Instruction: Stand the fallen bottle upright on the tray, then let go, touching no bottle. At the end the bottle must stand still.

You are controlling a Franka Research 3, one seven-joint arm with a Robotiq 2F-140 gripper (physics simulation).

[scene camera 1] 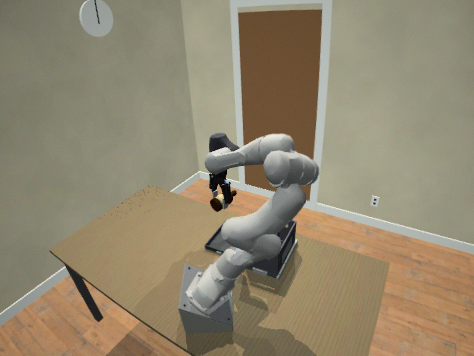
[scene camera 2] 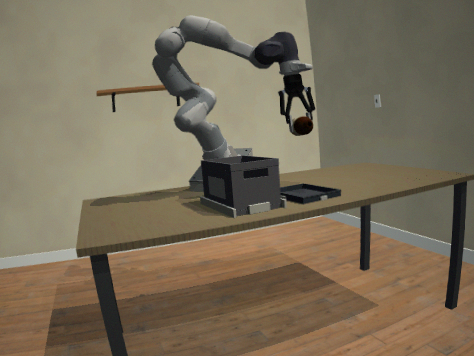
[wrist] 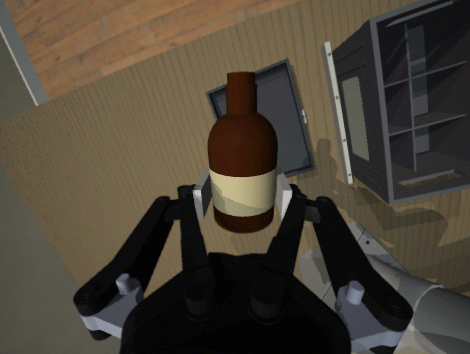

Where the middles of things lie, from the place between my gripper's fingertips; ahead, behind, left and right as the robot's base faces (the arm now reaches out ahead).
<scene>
I see the brown bottle [wrist: 242,145] 3 cm ahead of my hand, 2 cm above it and 1 cm to the right of it.
</scene>
